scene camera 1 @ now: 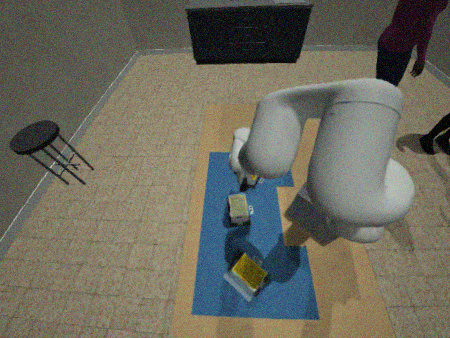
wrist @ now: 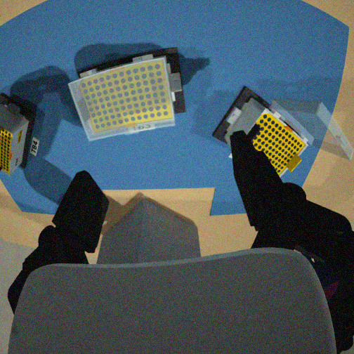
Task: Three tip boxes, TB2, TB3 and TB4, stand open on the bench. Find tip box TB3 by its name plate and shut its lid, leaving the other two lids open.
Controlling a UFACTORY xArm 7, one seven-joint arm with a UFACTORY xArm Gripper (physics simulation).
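Places are measured from the arm's base along level axes (x ahead, y left, z up), in millimetres.
Pixels of known places: gripper, fingertip midpoint: [scene camera 1: 240, 181].
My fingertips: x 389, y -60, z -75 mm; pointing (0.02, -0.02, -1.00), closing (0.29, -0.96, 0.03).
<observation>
Ahead of a thing's pixels: the offset from my fingertips to its top centre. Level surfaces: height alone.
Tip box TB3 {8 mm back, 51 mm left, 128 mm down} [scene camera 1: 239, 209] [wrist: 127, 97] sits mid-mat with its clear lid down over the yellow tip rack; its plate reads TB3. Tip box TB4 {49 mm back, 338 mm left, 131 mm down} [scene camera 1: 250, 271] [wrist: 11, 140], named by its plate in the wrist view, has bare yellow tips; its lid hangs open in the scene view. The third box, TB2 by elimination {64 mm back, 175 mm right, 131 mm down} [scene camera 1: 252, 178] [wrist: 272, 137], has its clear lid [wrist: 320, 120] swung open; its plate is not readable. My gripper [wrist: 159, 170] is wide open and empty, above the boxes. Its right finger overlaps TB2 in view; contact is unclear.
The blue mat {205 mm down} [scene camera 1: 210, 280] [wrist: 200, 172] lies on the wooden bench {208 mm down} [scene camera 1: 182, 300]. The arm covers the bench's right side and part of TB2 in the scene view. A stool [scene camera 1: 35, 136] stands left, a dark cabinet [scene camera 1: 250, 35] behind, and a person [scene camera 1: 407, 30] at back right.
</observation>
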